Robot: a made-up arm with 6 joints.
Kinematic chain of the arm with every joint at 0, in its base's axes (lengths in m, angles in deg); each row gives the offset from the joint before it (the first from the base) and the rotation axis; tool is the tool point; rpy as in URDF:
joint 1: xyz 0 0 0.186 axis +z
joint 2: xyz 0 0 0 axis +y
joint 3: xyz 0.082 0 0.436 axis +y
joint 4: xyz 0.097 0 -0.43 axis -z
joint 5: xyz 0 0 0 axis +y
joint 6: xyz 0.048 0 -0.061 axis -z
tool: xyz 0 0 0 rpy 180 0 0
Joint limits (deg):
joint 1: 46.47..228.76
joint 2: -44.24..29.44
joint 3: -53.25..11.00
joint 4: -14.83..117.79
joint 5: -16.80..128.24
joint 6: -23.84..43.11
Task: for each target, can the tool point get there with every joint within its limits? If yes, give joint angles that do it. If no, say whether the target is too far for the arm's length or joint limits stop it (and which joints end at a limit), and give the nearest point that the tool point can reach.
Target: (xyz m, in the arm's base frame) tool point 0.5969 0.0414 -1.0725
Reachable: no: too far | nearest point 0.2495 0.2257 0.0137 | short by 1.155 m
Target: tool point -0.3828 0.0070 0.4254
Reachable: yes | joints 170.86 -20.40 -34.77 89.95 82.22 -6.86
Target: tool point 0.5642 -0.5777 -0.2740
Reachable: no: joint limits stop it (at a limit: joint 1, joint 2) | nearest point -0.0516 -0.1649 0.0683 | short by 0.817 m
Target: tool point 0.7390 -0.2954 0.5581
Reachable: no: joint limits stop it (at a limit: joint 1, joint 5) | nearest point 0.2491 0.1699 0.5581 | short by 0.676 m
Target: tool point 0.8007 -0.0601 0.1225
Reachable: no: joint limits stop it (at a limit: joint 1, joint 5) | nearest point 0.3959 0.3244 0.1225 | short by 0.558 m
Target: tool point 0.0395 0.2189 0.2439
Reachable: yes | joints 80.90 -17.64 -14.43 -3.85 96.47 27.06
